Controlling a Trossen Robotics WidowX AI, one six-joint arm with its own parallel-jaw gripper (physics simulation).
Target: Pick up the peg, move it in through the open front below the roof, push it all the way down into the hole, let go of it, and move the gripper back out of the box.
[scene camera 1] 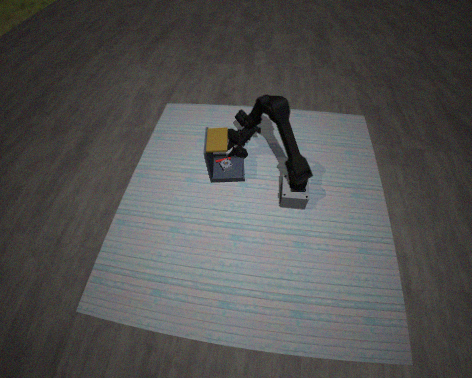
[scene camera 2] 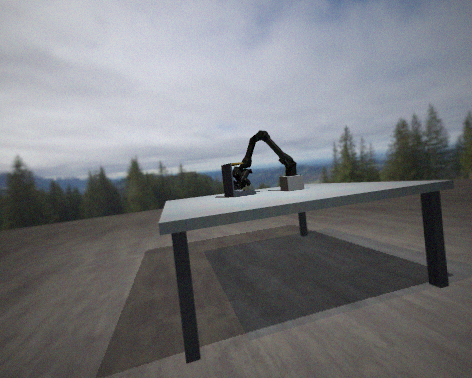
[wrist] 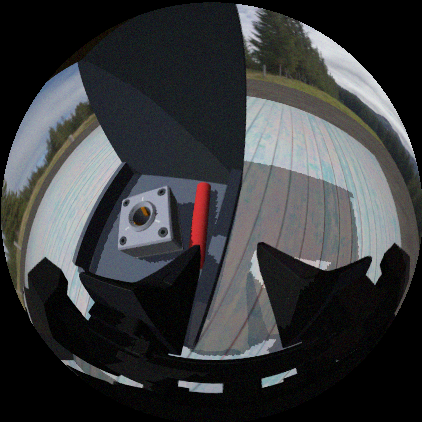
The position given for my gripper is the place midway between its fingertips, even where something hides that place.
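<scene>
Part open, my gripper (wrist: 228,249) is touching a low side wall (wrist: 209,273). There is a red peg (wrist: 198,230) too, and it rests on a dark box.
</scene>
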